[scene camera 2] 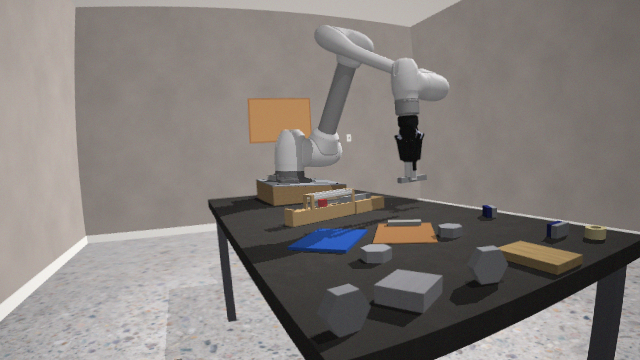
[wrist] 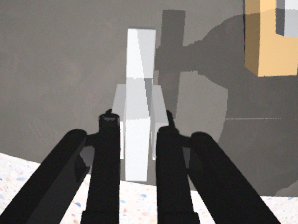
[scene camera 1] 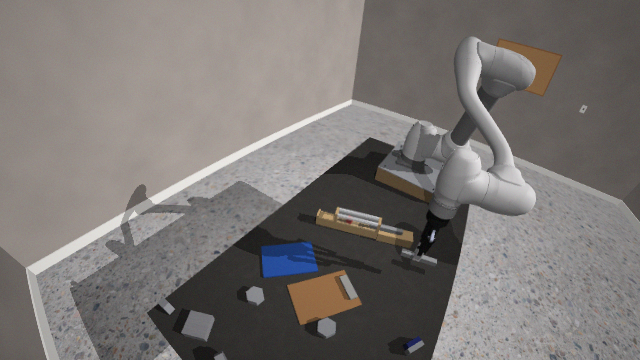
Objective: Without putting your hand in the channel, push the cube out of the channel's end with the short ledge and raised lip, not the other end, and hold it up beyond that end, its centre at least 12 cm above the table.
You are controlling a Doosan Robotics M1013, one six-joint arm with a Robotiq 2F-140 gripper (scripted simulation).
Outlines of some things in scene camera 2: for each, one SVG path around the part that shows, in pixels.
The gripper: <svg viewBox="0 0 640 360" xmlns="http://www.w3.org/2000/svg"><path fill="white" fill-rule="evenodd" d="M399 116L398 126L400 130L399 134L394 136L397 142L400 160L404 161L405 177L410 176L410 180L417 180L416 161L421 159L424 133L420 133L417 128L417 115Z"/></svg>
A blue mat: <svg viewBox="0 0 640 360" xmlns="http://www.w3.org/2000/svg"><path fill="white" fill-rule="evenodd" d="M288 250L347 253L368 233L368 230L319 228L288 246Z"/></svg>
A grey box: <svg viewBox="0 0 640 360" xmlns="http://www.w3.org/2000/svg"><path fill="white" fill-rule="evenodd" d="M374 285L374 303L424 313L442 294L443 275L397 269Z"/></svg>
A wooden board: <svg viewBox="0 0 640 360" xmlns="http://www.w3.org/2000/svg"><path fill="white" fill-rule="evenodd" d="M497 247L501 249L507 261L555 275L577 267L583 262L582 254L524 241Z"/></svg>
